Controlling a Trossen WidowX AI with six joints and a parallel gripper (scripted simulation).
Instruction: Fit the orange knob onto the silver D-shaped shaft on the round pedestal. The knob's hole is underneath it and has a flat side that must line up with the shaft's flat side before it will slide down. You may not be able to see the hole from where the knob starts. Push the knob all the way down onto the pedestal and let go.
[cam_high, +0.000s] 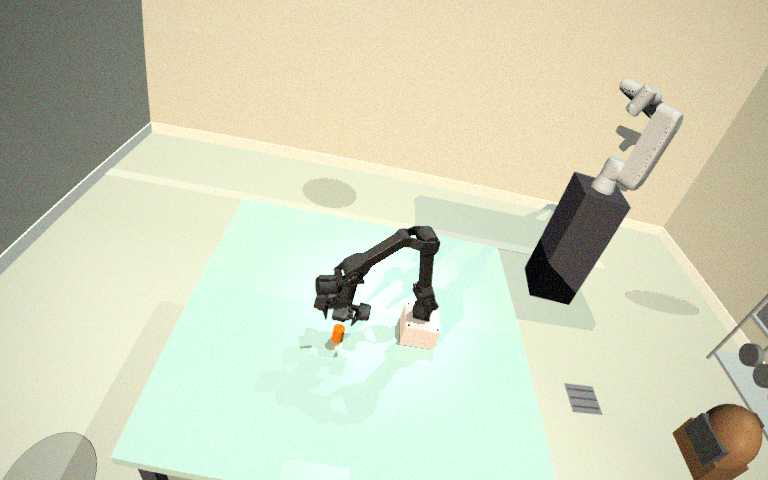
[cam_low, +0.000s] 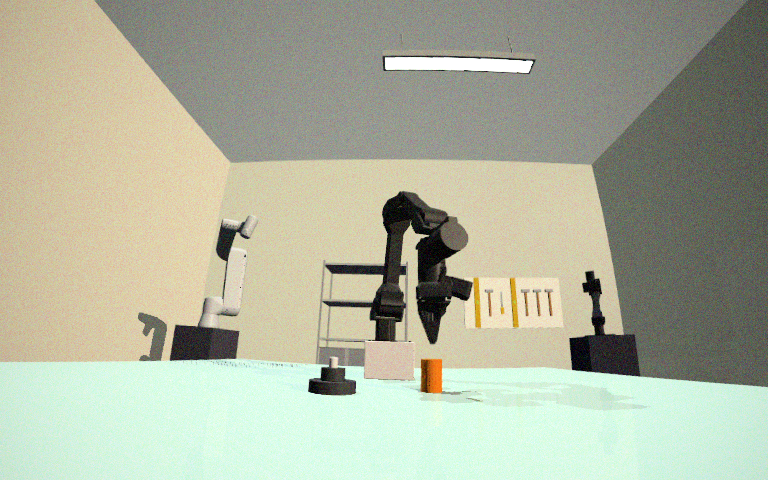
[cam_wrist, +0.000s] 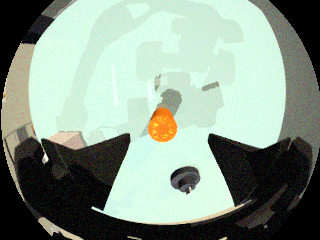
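Right now my gripper tip is 50 mm above the orange knob and 10 mm past it. Also, from my gripper tip: dark round pedestal: 180 mm to the right, 60 mm below, 60 mm ahead.
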